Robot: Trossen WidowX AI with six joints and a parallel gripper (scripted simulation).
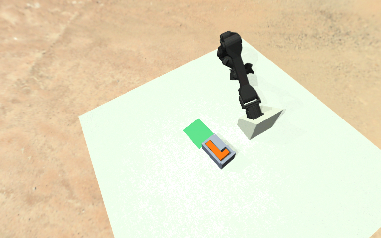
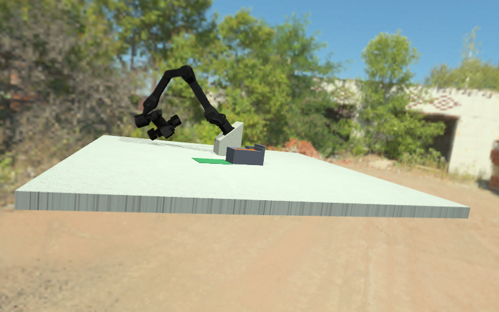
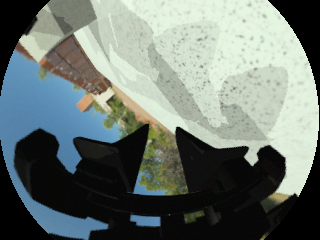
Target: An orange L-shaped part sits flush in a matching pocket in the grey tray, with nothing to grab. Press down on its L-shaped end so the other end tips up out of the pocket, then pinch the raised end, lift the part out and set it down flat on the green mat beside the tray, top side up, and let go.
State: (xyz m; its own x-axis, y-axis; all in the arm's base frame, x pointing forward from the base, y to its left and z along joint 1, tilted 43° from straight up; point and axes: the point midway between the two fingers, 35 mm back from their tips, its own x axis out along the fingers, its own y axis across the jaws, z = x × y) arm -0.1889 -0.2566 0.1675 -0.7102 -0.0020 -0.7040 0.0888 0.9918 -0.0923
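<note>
The orange L-shaped part lies 45 cm ahead of my gripper tip, 33 cm to the left of it and 1 cm below it. From my gripper tip the other things lie so: green mat: 48 cm ahead, 17 cm to the left, 7 cm below.
</note>
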